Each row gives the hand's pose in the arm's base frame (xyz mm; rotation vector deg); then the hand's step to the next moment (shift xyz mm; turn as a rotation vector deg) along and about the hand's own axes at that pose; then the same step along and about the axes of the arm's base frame.
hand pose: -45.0 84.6 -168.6 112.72 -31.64 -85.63
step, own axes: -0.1 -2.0 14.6 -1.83 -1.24 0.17
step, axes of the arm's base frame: -14.1 -1.5 -4.0 -0.71 2.06 0.42
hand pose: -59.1 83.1 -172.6 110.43 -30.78 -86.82
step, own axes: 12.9 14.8 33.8 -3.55 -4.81 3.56
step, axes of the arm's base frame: -28.4 -26.6 -4.0 -4.64 5.02 -1.31
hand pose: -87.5 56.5 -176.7 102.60 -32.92 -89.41
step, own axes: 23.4 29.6 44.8 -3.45 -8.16 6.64
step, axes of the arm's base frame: -36.4 -45.7 3.9 -7.98 6.56 -3.98
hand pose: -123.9 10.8 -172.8 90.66 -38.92 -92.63
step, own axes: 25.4 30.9 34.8 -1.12 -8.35 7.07
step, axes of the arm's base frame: -28.2 -42.9 13.3 -8.31 4.72 -5.45
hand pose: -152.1 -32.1 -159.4 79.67 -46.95 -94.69
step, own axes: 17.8 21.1 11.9 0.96 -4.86 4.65
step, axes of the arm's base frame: -9.3 -25.8 12.4 -5.47 1.31 -3.82
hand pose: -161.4 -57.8 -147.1 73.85 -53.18 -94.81
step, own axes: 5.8 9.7 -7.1 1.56 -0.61 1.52
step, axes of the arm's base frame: 7.7 -9.6 5.2 -1.80 -1.10 -0.82
